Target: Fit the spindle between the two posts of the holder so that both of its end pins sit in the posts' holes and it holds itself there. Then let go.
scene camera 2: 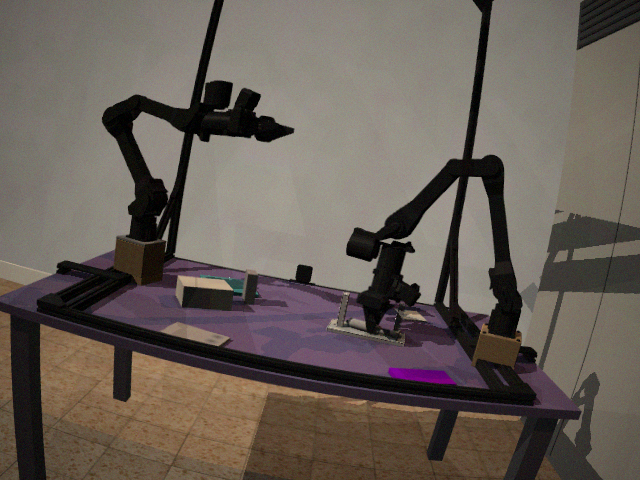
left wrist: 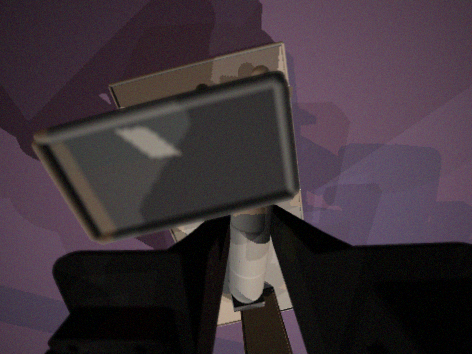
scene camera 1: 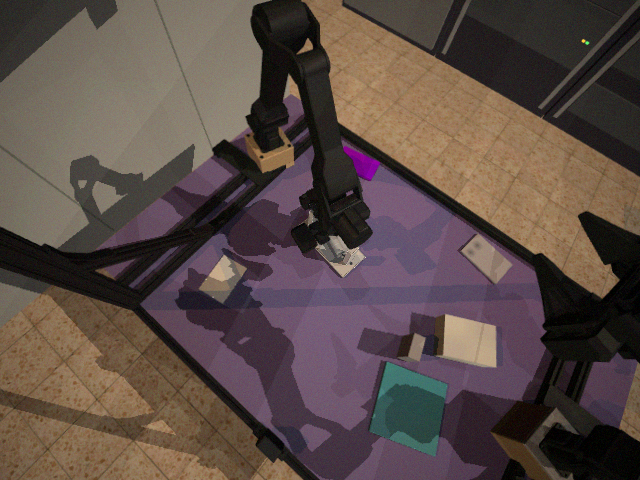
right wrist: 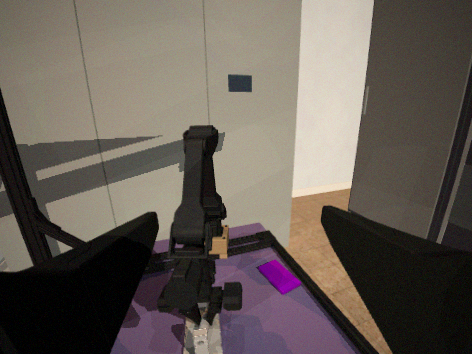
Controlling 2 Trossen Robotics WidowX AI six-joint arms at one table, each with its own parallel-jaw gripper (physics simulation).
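Places are measured from the left arm's base along level axes (x ahead, y left, z up), in millimetres.
Pixels of known places: left gripper, between the fingertips: [scene camera 2: 370,332] [left wrist: 249,212] [scene camera 1: 330,237] [right wrist: 206,324]; right gripper, between the fingertips: [scene camera 2: 286,128] [scene camera 1: 560,232] [right wrist: 240,216]; left arm's base, origin of its link: [scene camera 2: 501,332] [scene camera 1: 268,140] [right wrist: 214,231]; right arm's base, origin of its link: [scene camera 2: 141,238] [scene camera 1: 561,449].
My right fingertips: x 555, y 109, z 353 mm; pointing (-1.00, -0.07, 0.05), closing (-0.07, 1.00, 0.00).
Note:
For each thing: its top centre in the pictures, then the offset to it from my right fingertips.
- pale holder, centre of its top: [left wrist: 238,226] [scene camera 2: 367,330] [scene camera 1: 330,241] [right wrist: 202,328] dx -244, dy -98, dz -422 mm
- pale spindle, centre of its top: [left wrist: 255,227] [scene camera 2: 374,324] [scene camera 1: 330,232] [right wrist: 205,316] dx -259, dy -92, dz -400 mm
- beige box, centre of its top: [scene camera 2: 204,282] [scene camera 1: 470,340] dx +124, dy +37, dz -381 mm
- small upright block, centre of its top: [scene camera 1: 417,347] [scene camera 2: 252,272] dx +67, dy -86, dz -354 mm
- teal plate, centre of its top: [scene camera 1: 409,407] [scene camera 2: 228,284] dx +167, dy -152, dz -421 mm
- magenta piece, centre of its top: [scene camera 2: 423,376] [scene camera 1: 357,162] [right wrist: 278,274] dx -421, dy +108, dz -421 mm
The pale holder [scene camera 1: 353,267] [scene camera 2: 338,326] [right wrist: 215,341] stands on the table with two upright posts. One post [scene camera 2: 343,308] [left wrist: 200,155] looms large in the left wrist view; the other post [scene camera 2: 397,316] [left wrist: 267,327] is partly hidden. My left gripper [scene camera 2: 374,331] [left wrist: 249,212] is shut on the pale spindle [scene camera 2: 356,324] [left wrist: 248,262], low over the base. The spindle's far half is hidden under the large post top in the left wrist view; its near end is close to the other post. Pin seating cannot be seen. My right gripper [scene camera 1: 562,237] [right wrist: 240,216] is open and empty, high above the table.
A beige box [scene camera 1: 467,341] [scene camera 2: 204,292] and a small upright block [scene camera 1: 413,347] [scene camera 2: 250,287] stand near a teal plate [scene camera 1: 439,392]. Flat pale plates [scene camera 1: 485,260] [scene camera 2: 196,334] [scene camera 1: 223,279] lie apart. A magenta piece [scene camera 1: 366,165] [scene camera 2: 421,375] [right wrist: 279,276] lies by the edge.

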